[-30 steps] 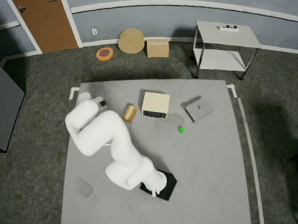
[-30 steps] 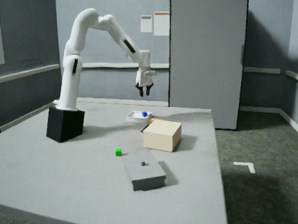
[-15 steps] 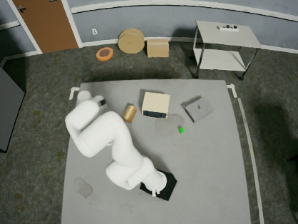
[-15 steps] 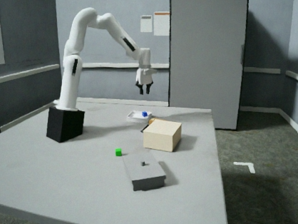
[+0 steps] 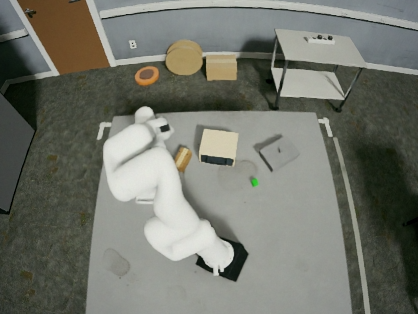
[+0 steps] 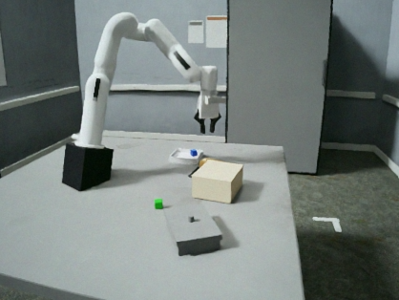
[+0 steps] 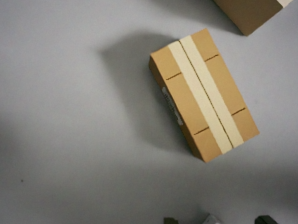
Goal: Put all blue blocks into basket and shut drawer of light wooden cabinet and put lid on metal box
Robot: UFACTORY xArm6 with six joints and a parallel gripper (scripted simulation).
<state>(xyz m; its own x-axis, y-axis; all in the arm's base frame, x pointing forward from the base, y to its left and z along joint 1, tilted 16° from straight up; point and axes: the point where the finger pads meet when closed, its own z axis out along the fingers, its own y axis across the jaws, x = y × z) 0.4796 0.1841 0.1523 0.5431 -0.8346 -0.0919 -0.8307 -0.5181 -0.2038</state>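
My hand is 10 mm short of the lid, 600 mm to the left of it and 140 mm above it. Round my hand: brown box 30 mm ahead, 90 mm to the right, 150 mm below; dark-rimmed drawer 50 mm ahead, 280 mm to the right, 140 mm below; white basket 110 mm behind, 80 mm to the left, 170 mm below.
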